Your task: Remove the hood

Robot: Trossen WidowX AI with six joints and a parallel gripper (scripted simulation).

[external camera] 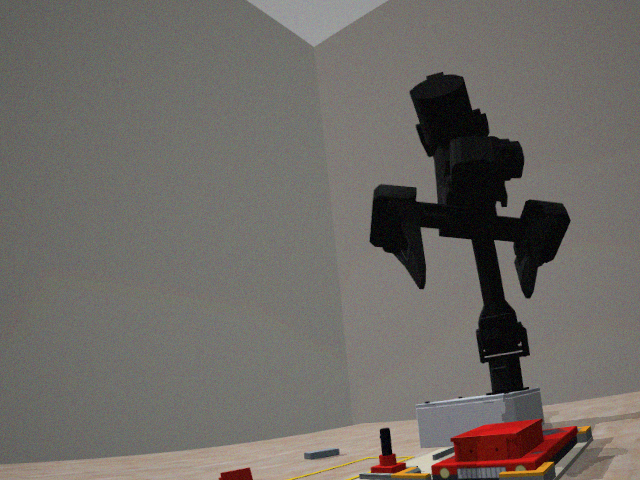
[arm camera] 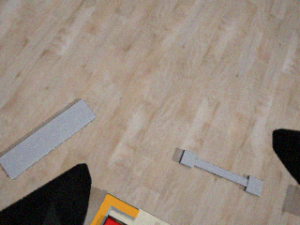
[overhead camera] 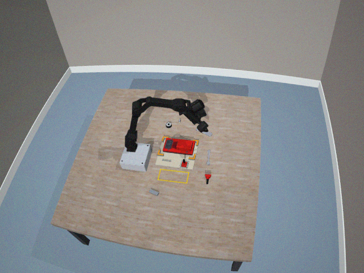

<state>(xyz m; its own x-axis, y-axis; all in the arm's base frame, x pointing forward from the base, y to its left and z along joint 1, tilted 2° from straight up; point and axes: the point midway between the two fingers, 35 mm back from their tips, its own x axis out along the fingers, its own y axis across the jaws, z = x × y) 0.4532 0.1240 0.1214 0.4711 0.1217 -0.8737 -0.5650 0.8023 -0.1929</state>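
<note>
Right now my gripper tip is 140 mm above the red hood, 130 mm past it and 40 mm to the left of it. From my gripper tip the other things lie so: black wheel: 280 mm behind, 170 mm below, 140 mm to the left.
</note>
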